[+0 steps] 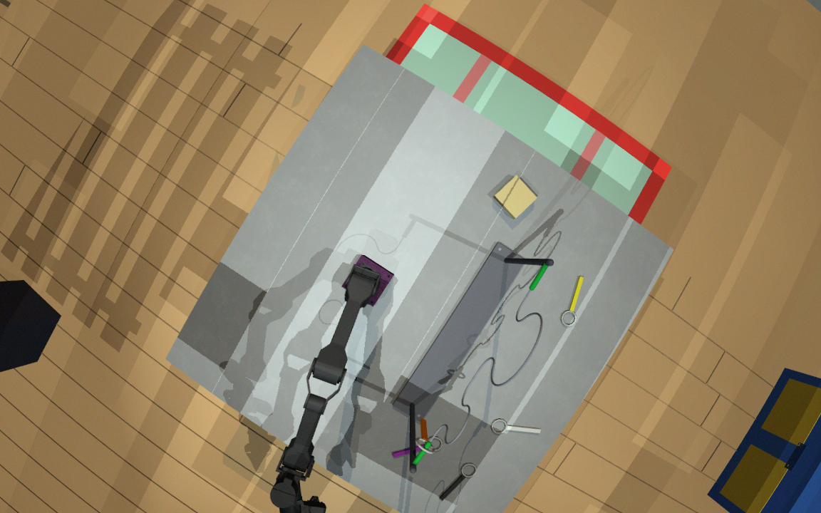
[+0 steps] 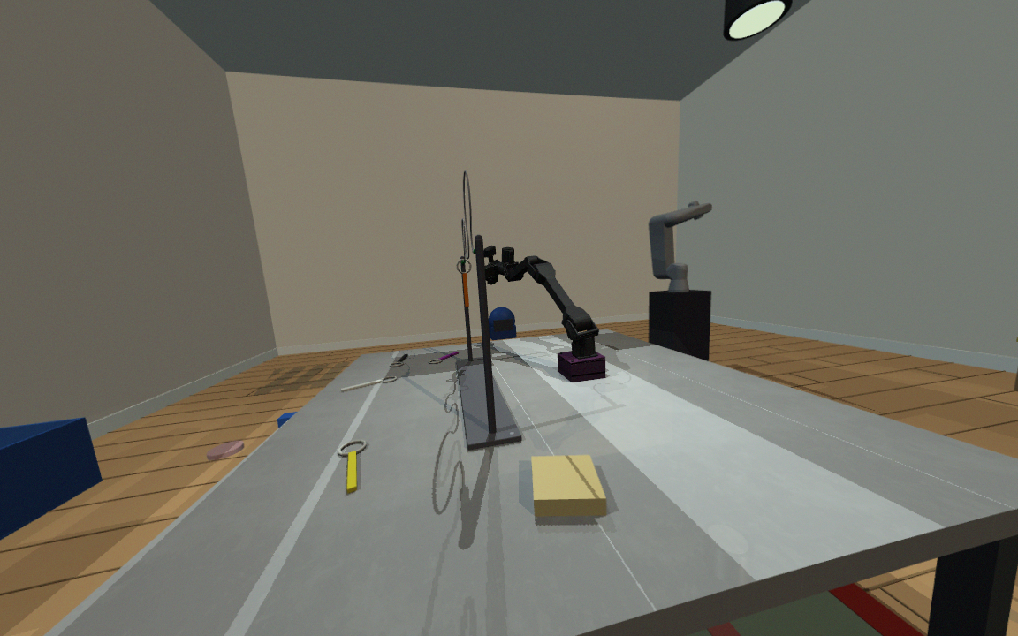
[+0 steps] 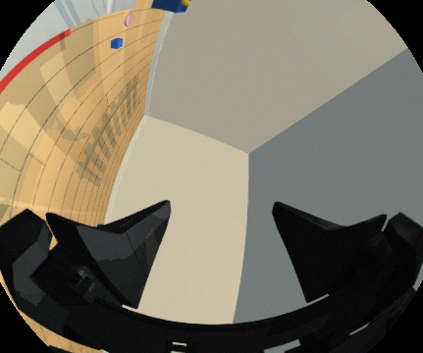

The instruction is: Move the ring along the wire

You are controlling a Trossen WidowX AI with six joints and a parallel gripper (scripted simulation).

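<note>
My gripper tip is now 43 cm to the right of the ring with orange handle, 8 cm short of it and 8 cm above it. From my gripper tip the other things lie so: yellow-handled ring (95 cm to the left, 41 cm below, 33 cm ahead); purple-handled ring (41 cm below, 27 cm to the left, 20 cm ahead); tan block (112 cm to the left, 40 cm below, 4 cm behind).
</note>
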